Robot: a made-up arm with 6 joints.
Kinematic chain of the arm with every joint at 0, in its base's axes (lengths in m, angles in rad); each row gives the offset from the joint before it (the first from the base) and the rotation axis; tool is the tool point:
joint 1: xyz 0 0 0.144 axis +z
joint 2: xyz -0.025 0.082 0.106 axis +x
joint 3: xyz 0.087 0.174 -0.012 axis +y
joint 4: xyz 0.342 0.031 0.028 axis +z
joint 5: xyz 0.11 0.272 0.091 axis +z
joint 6: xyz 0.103 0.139 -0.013 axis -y
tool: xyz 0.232 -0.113 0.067
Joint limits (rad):
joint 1: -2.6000..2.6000
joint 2: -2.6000..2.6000
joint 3: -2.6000..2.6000
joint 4: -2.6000..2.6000
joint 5: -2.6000..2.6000
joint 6: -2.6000..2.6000
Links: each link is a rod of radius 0.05 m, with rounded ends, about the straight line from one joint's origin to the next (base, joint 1, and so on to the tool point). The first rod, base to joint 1, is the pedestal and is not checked.
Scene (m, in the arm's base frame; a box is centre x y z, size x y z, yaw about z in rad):
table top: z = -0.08
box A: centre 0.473 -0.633 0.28 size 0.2 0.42 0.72 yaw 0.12
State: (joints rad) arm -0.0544 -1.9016 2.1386 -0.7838 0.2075 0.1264
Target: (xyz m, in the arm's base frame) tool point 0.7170 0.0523 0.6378
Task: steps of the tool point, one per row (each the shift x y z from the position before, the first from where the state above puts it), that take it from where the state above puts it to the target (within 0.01 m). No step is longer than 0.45 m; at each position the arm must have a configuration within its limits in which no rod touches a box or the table.
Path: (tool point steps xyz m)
1: 0.2366 0.1528 0.2896
2: 0.1476 0.2957 0.1242
3: 0.0183 0.2824 -0.0484
4: 0.0350 0.0858 -0.0389
5: -0.0004 0.0849 -0.0466
6: -0.0293 0.0723 -0.0519
7: 0.1559 0.0152 0.0993
8: 0.2238 -0.0493 0.0236
9: 0.2238 -0.1004 -0.0923

